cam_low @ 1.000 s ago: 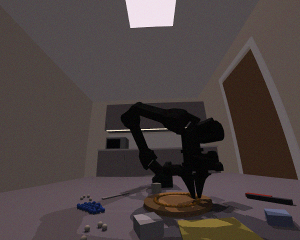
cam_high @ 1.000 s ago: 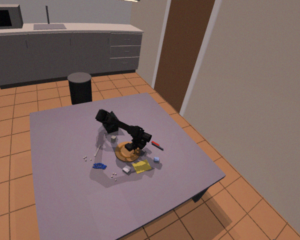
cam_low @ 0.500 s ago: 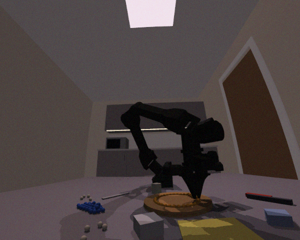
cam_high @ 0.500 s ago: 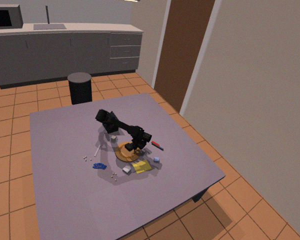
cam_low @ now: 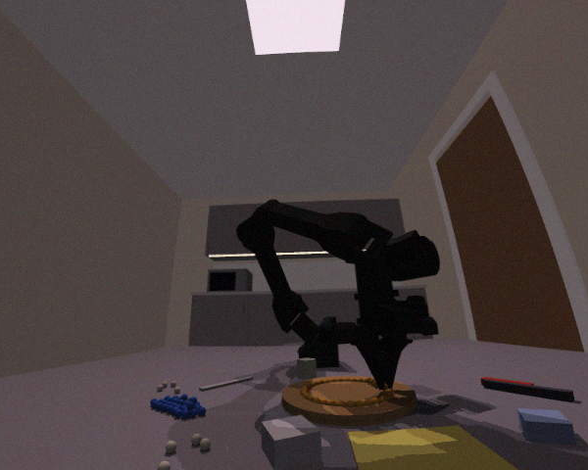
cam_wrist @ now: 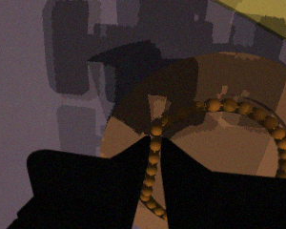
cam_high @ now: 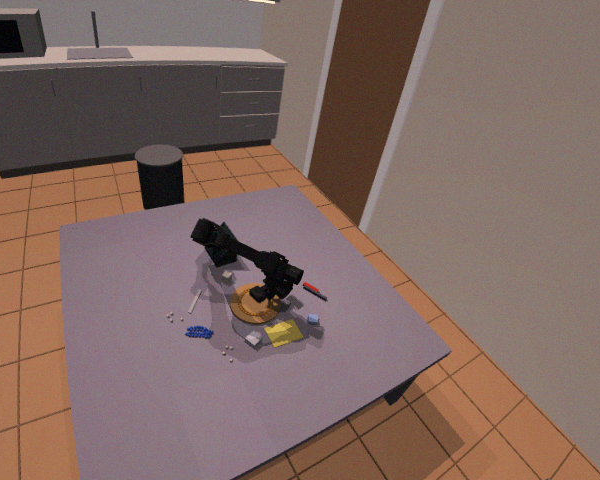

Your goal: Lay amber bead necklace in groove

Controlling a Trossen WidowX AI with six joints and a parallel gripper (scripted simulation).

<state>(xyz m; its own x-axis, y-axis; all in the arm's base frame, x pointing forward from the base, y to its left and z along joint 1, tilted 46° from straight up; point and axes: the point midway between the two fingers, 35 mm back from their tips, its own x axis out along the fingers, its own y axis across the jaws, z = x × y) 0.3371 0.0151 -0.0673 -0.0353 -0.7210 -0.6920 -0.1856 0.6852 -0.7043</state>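
My gripper tip is 2 cm past the round wooden bead board, 6 cm to the left of it and 1 cm above it. Also, from my gripper tip: blue block: 16 cm ahead, 10 cm to the left, 1 cm below; then red-and-black tool: 4 cm ahead, 19 cm to the left, 1 cm below; then yellow pad: 15 cm ahead, 3 cm to the right, 1 cm below.
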